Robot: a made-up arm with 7 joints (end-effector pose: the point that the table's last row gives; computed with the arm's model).
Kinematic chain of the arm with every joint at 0, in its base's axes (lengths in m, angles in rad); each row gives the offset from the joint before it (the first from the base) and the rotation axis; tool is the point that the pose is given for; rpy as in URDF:
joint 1: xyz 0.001 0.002 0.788 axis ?
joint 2: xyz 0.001 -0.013 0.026 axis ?
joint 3: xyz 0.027 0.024 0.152 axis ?
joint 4: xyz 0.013 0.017 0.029 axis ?
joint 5: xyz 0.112 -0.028 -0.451 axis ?
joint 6: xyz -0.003 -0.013 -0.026 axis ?
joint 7: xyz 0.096 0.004 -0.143 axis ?
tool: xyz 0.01 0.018 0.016 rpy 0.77 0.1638 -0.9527
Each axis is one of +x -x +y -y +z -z.
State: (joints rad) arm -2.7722 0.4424 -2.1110 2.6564 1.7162 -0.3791 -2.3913
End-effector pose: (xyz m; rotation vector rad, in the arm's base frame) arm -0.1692 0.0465 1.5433 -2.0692 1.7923 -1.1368
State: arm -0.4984 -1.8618 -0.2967 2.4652 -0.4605 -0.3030 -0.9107
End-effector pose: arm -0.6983 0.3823 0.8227 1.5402 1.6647 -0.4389
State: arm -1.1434 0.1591 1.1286 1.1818 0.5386 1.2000 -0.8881
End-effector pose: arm 0.6097 0.0202 0.7651 1.4194 0.1733 -0.3483
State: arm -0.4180 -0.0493 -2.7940 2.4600 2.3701 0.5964 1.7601
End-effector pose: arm -0.3547 0.0479 1.5323 -1.6795 1.1221 -0.6912
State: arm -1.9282 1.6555 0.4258 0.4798 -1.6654 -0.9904 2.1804
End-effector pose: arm 0.3367 0.0793 0.5598 -1.3239 -0.4245 1.5301
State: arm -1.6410 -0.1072 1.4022 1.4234 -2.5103 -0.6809 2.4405
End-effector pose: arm 0.5415 -0.0372 0.9247 1.2436 -0.8692 -0.4319
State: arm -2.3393 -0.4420 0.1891 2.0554 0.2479 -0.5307 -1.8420
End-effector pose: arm -0.0430 -0.0993 1.5742 -2.2422 -0.4578 -0.2000
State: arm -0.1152 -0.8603 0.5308 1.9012 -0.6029 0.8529 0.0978
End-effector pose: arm 0.0376 0.2932 1.5356 0.8641 -1.9033 0.4965
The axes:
joint 1: +z
joint 2: +y
joint 3: +z
joint 4: -y
joint 5: -z
joint 6: +y
joint 7: -z

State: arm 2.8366 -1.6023 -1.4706 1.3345 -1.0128 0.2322 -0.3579
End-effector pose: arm 0.3538 0.5533 0.9500 2.1767 0.0691 0.5747
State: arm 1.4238 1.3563 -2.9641 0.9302 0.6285 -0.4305 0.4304
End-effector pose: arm -0.0131 -0.0736 1.3835 -0.2776 2.9792 -0.4909
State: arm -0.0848 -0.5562 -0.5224 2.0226 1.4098 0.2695 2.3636
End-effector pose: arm 0.0752 -0.3276 1.5107 -1.4172 -1.0405 0.6494
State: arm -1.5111 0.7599 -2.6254 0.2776 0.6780 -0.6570 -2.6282
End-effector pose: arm -0.0920 0.4287 0.8499 0.1171 -1.2553 2.7227
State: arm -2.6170 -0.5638 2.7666 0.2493 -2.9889 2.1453 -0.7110
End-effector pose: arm 0.2310 -0.0934 0.4539 -2.1498 0.3884 1.3362
